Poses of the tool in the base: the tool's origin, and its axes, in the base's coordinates. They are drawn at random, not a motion.
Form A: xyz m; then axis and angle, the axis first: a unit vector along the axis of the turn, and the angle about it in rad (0 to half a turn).
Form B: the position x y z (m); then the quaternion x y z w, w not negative. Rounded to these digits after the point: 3 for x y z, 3 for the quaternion.
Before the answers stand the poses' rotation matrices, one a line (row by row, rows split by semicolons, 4 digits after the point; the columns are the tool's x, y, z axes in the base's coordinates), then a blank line. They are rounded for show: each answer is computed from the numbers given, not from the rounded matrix.
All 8 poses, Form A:
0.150 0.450 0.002 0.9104 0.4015 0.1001 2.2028
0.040 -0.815 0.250 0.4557 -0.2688 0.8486 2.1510
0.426 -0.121 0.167 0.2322 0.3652 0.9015 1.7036
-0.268 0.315 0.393 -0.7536 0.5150 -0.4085 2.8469
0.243 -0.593 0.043 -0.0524 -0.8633 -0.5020 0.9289
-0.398 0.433 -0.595 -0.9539 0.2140 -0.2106 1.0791
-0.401 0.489 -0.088 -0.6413 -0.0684 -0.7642 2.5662
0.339 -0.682 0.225 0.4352 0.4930 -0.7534 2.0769
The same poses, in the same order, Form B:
0.7276 0.5007 0.4689; 0.6622 -0.3343 -0.6706; -0.1790 0.7985 -0.5748
-0.2267 -0.8993 0.3739; 0.5201 -0.4363 -0.7343; 0.8235 0.0280 0.5667
-0.0714 -0.7975 0.5990; 0.9896 0.0186 0.1427; -0.1249 0.6030 0.7879
0.1544 -0.6408 0.7520; -0.8781 -0.4379 -0.1928; 0.4528 -0.6306 -0.6303
0.5998 0.4202 -0.6809; -0.3839 0.8978 0.2159; 0.7020 0.1319 0.6998
0.9524 0.0779 0.2947; -0.2934 0.4963 0.8171; -0.0826 -0.8647 0.4955
-0.0826 0.4965 0.8641; -0.3352 -0.8304 0.4451; 0.9385 -0.2529 0.2350
-0.2036 0.9775 -0.0556; -0.3404 -0.1239 -0.9321; -0.9180 -0.1708 0.3580

0.150 0.450 0.002 0.812 0.358 0.089 0.452
0.040 -0.815 0.250 0.401 -0.236 0.747 0.475
0.426 -0.121 0.167 0.175 0.275 0.678 0.659
-0.268 0.315 0.393 -0.745 0.509 -0.404 0.147
0.243 -0.593 0.043 -0.023 -0.387 -0.225 0.894
-0.398 0.433 -0.595 -0.490 0.110 -0.108 0.858
-0.401 0.489 -0.088 -0.615 -0.066 -0.733 0.284
0.339 -0.682 0.225 0.375 0.425 -0.649 0.508

